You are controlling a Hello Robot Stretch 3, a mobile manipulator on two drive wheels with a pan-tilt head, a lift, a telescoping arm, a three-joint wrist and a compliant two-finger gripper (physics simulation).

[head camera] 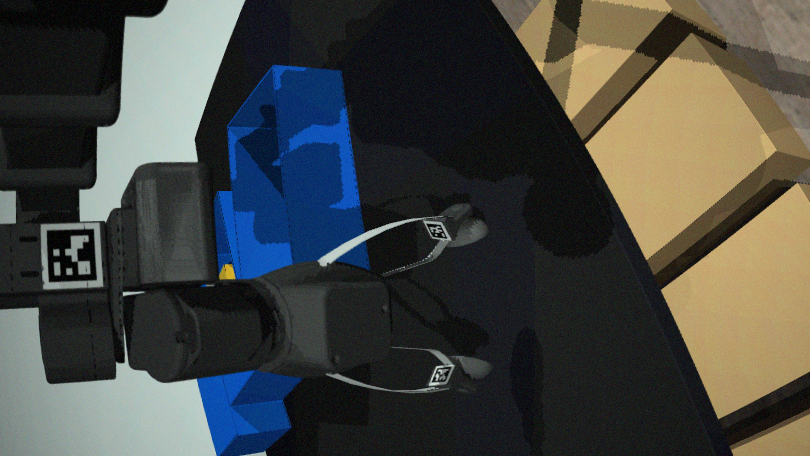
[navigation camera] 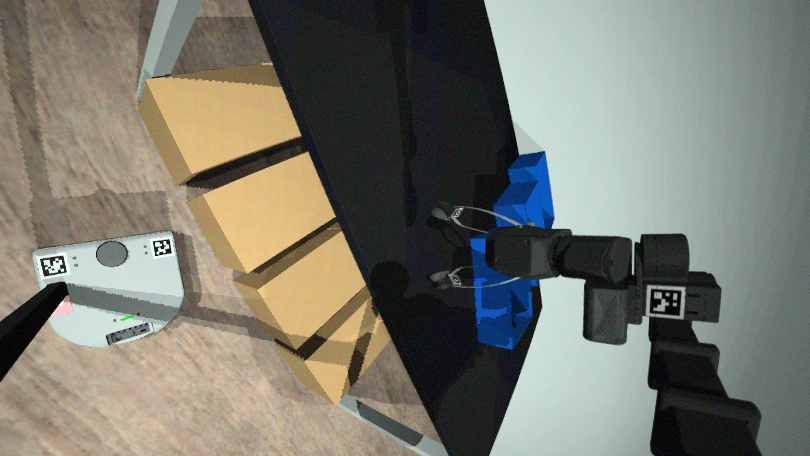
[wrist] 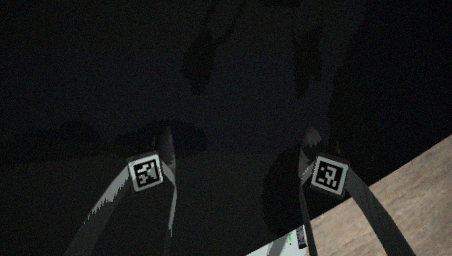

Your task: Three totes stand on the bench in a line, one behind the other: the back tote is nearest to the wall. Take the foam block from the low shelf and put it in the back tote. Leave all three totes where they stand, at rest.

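Places are measured from the robot's base along level axes (x ahead, y left, z up), in metres.
Where they show: gripper, fingertip midpoint: [head camera: 477, 298] [navigation camera: 434, 244] [wrist: 236, 143]; robot's base, link origin: [navigation camera: 112, 252].
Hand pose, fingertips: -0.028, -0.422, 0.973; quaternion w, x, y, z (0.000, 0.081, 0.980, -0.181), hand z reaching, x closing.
Things, the pixels of their top centre, and the offset from my fingertips, as dx, dy, dz. Level surfaces: height alone.
- largest-looking tote, top centre: [head camera: 255, 199] [navigation camera: 521, 284] -0.184, -0.359, +0.041
- small yellow piece, top centre: [head camera: 226, 292] [navigation camera: 533, 235] -0.100, -0.663, +0.004
- black bench, surface height: dz -0.058
- wooden floor, surface height: dz -0.973
Blue totes stand at the wall side of the black bench, partly hidden by my wrist. The largest-looking tote [head camera: 317, 169] [navigation camera: 495, 325] shows its open interior; other blue tote parts [head camera: 257, 419] [navigation camera: 524, 175] show beyond my gripper body. A small yellow piece [head camera: 227, 271] [navigation camera: 531, 224], which looks like the foam block, shows among the totes beside my wrist; which tote it is in is hidden. My gripper [head camera: 469, 297] [navigation camera: 439, 244] [wrist: 236, 143] is open and empty. Its fingertips are above the bench, out from the totes on the side away from the wall.
The black bench [head camera: 583, 339] [navigation camera: 351, 84] [wrist: 75, 75] runs along the pale wall [head camera: 170, 67] [navigation camera: 651, 113]. Several tan boxes [head camera: 680, 141] [navigation camera: 226, 124] sit low along its outer edge. My base [navigation camera: 136, 283] [wrist: 272, 246] is on the wooden floor [wrist: 410, 200] beyond them.
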